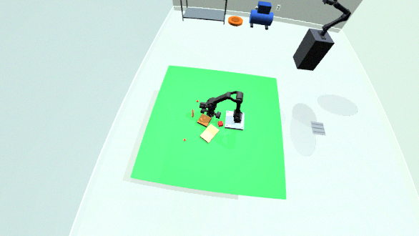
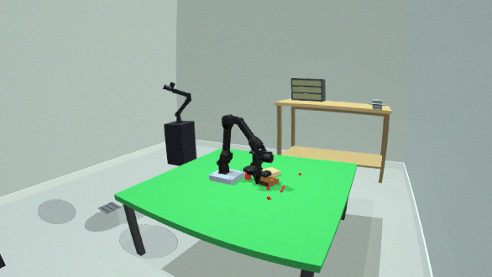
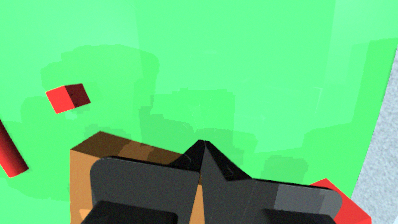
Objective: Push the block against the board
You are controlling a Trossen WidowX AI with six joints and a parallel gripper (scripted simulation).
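Right now the square block is 60 mm ahead of my gripper tip, 50 mm to the left of it and 10 mm above it. From my gripper tip the other things lie so: red cube (100 mm behind, 80 mm to the left, 10 mm above); board (180 mm to the left, 10 mm above).
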